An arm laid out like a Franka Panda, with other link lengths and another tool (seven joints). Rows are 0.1 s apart.
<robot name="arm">
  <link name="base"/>
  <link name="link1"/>
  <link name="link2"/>
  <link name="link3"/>
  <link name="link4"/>
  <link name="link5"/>
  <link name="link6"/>
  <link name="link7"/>
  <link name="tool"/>
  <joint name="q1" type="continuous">
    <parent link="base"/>
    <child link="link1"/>
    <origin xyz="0 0 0.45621"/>
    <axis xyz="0 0 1"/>
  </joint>
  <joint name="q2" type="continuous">
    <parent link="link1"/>
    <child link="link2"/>
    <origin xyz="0 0 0"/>
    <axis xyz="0 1 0"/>
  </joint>
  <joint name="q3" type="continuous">
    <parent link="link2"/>
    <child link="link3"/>
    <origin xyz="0 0 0.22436"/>
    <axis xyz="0 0 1"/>
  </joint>
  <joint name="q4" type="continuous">
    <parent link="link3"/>
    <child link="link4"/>
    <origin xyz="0.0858 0 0"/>
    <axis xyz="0 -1 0"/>
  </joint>
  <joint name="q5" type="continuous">
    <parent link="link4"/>
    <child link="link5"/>
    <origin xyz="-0.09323 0 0.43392"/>
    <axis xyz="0 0 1"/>
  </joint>
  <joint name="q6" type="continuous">
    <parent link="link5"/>
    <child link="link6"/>
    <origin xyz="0 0 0"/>
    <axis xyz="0 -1 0"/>
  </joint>
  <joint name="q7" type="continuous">
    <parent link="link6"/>
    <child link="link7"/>
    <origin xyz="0.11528 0 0"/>
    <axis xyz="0 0 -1"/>
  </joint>
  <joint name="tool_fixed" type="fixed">
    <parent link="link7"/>
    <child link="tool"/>
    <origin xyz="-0.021 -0.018 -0.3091" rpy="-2.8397 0 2.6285"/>
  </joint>
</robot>
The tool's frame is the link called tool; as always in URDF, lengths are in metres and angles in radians. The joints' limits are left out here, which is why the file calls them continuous.
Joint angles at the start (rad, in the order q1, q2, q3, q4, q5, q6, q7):
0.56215, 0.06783, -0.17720, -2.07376, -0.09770, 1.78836, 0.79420
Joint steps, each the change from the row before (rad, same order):
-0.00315, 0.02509, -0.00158, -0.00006, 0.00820, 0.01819, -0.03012
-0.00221, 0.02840, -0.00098, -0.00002, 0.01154, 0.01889, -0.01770
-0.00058, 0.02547, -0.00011, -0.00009, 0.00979, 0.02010, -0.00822
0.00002, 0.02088, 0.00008, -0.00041, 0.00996, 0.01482, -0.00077
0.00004, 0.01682, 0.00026, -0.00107, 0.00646, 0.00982, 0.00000
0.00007, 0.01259, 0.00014, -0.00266, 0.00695, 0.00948, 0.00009
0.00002, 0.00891, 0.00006, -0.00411, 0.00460, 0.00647, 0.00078
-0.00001, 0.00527, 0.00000, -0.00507, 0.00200, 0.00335, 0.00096
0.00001, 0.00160, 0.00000, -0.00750, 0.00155, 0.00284, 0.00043
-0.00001, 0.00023, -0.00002, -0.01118, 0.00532, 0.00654, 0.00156
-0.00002, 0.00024, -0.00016, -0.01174, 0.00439, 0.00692, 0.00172
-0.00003, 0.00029, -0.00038, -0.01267, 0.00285, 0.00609, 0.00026
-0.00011, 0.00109, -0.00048, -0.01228, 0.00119, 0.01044, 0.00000
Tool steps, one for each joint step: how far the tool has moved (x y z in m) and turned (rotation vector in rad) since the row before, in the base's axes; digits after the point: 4 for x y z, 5 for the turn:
-0.0002, -0.0020, -0.0126, 0.00902, 0.01412, 0.02053
-0.0018, -0.0007, -0.0143, 0.00667, 0.01427, 0.00834
-0.0013, 0.0006, -0.0130, 0.00455, 0.00801, 0.00279
-0.0023, 0.0010, -0.0108, 0.00245, 0.00753, -0.00413
-0.0028, 0.0000, -0.0088, -0.00058, 0.00808, -0.00306
-0.0027, 0.0003, -0.0074, 0.00115, 0.00633, -0.00373
-0.0031, -0.0004, -0.0060, -0.00063, 0.00650, -0.00333
-0.0032, -0.0011, -0.0044, -0.00225, 0.00642, -0.00217
-0.0035, -0.0011, -0.0035, -0.00157, 0.00601, -0.00151
-0.0043, -0.0003, -0.0043, 0.00144, 0.00557, -0.00505
-0.0044, -0.0007, -0.0044, 0.00059, 0.00545, -0.00477
-0.0049, -0.0016, -0.0046, -0.00072, 0.00700, -0.00274
-0.0035, -0.0016, -0.0050, -0.00039, 0.00294, -0.00131

